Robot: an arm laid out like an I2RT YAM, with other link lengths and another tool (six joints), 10 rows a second.
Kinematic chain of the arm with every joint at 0, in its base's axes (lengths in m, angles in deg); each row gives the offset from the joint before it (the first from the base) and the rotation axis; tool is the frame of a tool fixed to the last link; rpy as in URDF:
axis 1: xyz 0 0 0.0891 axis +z
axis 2: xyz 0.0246 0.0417 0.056 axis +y
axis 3: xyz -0.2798 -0.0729 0 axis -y
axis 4: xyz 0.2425 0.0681 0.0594 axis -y
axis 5: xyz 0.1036 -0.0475 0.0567 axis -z
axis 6: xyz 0.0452 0 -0.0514 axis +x
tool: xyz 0.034 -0.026 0.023 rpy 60.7 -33.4 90
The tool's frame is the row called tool.
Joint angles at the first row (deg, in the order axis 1, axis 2, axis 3, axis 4, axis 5, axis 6):
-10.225, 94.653, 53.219, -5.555, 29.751, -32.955
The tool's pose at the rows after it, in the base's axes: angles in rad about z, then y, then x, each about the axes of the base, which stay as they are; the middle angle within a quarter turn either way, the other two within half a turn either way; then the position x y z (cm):
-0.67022 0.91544 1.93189 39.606 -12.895 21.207
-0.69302 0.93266 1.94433 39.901 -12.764 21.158
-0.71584 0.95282 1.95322 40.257 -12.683 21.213
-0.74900 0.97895 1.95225 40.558 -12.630 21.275
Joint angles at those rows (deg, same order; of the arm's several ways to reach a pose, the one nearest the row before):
-10.193, 94.701, 53.052, -4.727, 29.231, -34.074
-10.108, 95.075, 53.261, -4.282, 28.740, -35.307
-10.108, 95.452, 53.571, -3.651, 28.218, -36.882
-10.192, 95.699, 53.318, -1.960, 28.071, -39.727

